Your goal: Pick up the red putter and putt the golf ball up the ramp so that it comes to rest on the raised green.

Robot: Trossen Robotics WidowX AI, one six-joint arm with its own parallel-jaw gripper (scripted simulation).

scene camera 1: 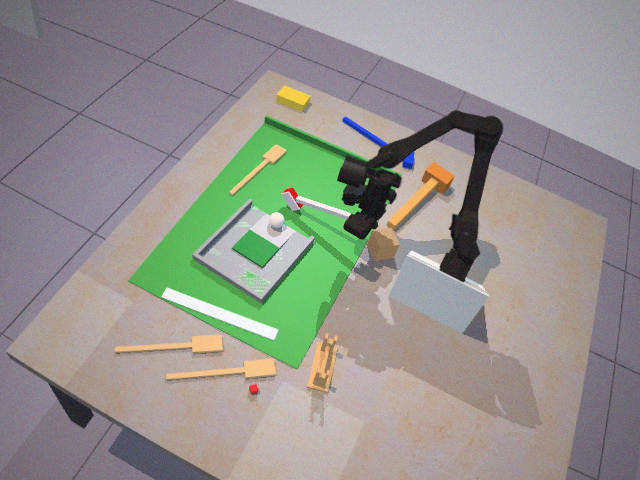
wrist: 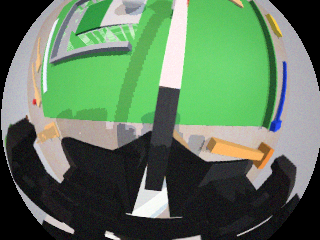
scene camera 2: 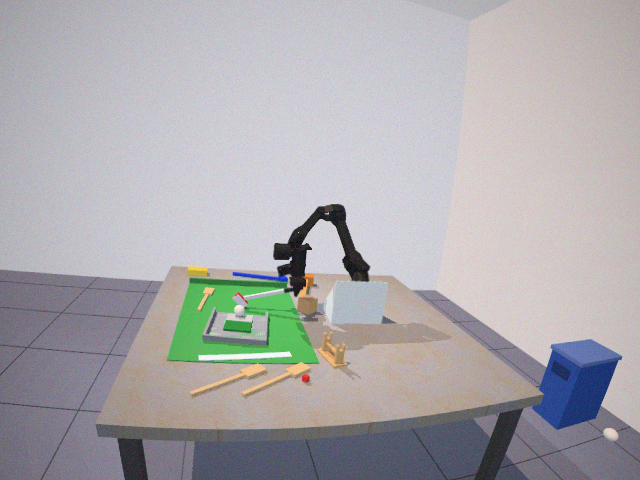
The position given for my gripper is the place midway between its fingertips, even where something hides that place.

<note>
My gripper [scene camera 1: 364, 230] carries a red putter. I also see a white strip [scene camera 1: 182, 299], an orange mallet [scene camera 1: 435, 177], a tan block [scene camera 1: 383, 244] and a wooden rack [scene camera 1: 320, 375].
The orange mallet shows as well in the wrist view [wrist: 260, 156]. My gripper also shows in the wrist view [wrist: 158, 135].
</note>
